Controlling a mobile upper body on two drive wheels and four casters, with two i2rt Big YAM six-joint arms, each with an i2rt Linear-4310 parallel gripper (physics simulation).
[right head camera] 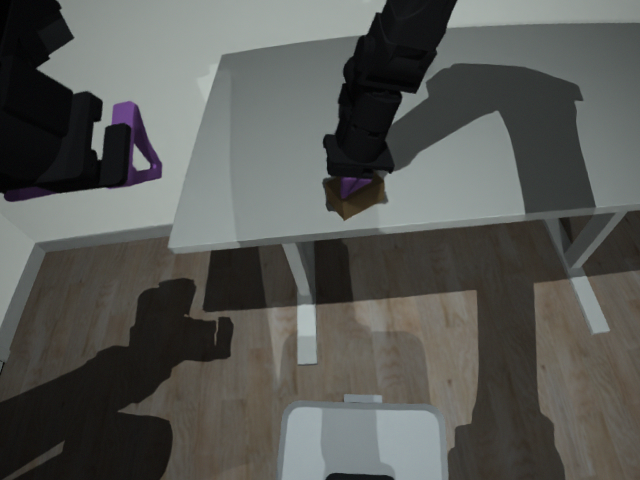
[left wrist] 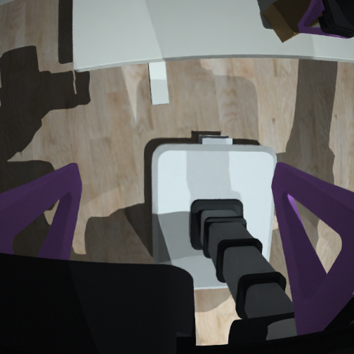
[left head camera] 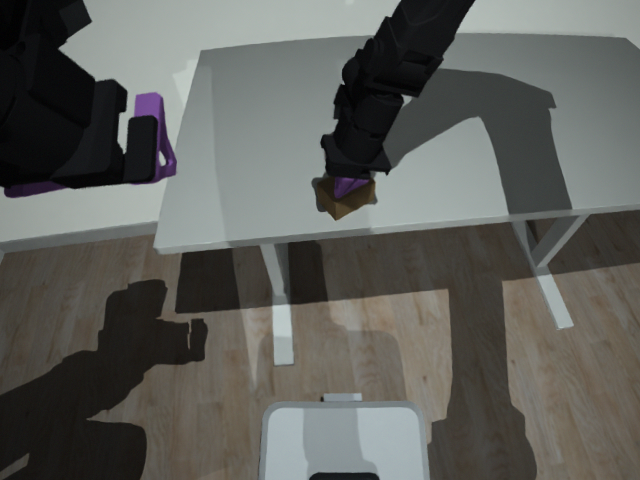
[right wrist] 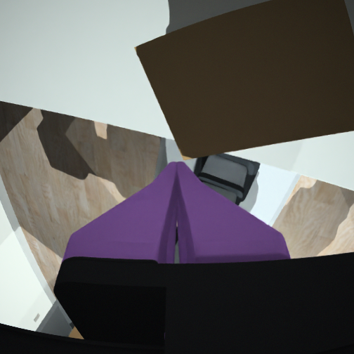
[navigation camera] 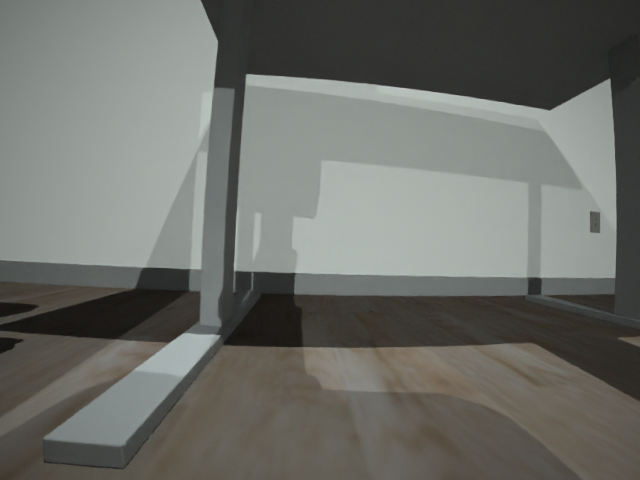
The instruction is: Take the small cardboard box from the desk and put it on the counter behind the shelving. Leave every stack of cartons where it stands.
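Places are measured from the left arm's base along level axes (x ahead, y left, z up), in metres.
Pixels of known places: left gripper, between the fingertips: (right head camera: 121, 176) (left head camera: 129, 172); right gripper, between the fingertips: (right head camera: 342, 195) (left head camera: 336, 195).
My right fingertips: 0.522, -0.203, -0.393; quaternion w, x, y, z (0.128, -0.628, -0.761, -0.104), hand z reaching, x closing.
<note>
Behind a point stands the place of what it marks, as x, y, z.
The small brown cardboard box (left head camera: 353, 205) @(0.541, -0.235, -0.443) (right head camera: 362, 203) @(0.541, -0.236, -0.439) (left wrist: 283, 21) (right wrist: 250, 80) rests on the grey-white desk (left head camera: 268, 129) @(0.791, -0.050, -0.460) (right head camera: 279, 129) @(0.796, -0.041, -0.460) (left wrist: 200, 30) (right wrist: 75, 60), near its front edge. My right gripper (left head camera: 338, 194) @(0.522, -0.203, -0.393) (right head camera: 345, 195) @(0.522, -0.203, -0.393) (right wrist: 176, 173) is shut on nothing; its purple fingertips meet. In the head views it overlaps the box's top; in the right wrist view the box lies beyond the tips, not between them. Whether they touch is unclear. My left gripper (left head camera: 90, 179) (right head camera: 84, 181) (left wrist: 176, 173) is open and empty, left of the desk in the head views. Counter and shelving do not show.
The desk's legs have long feet (left head camera: 282, 330) (right head camera: 307, 335) (navigation camera: 124, 403) reaching over the wood floor towards my white base (left head camera: 382, 439) @(0.200, -0.345, -1.150) (right head camera: 403, 439) @(0.209, -0.352, -1.150) (left wrist: 170, 175). A pale wall (left head camera: 129, 31) @(1.235, 0.439, -0.378) (navigation camera: 103, 129) @(1.194, 0.767, -0.736) stands behind the desk.
</note>
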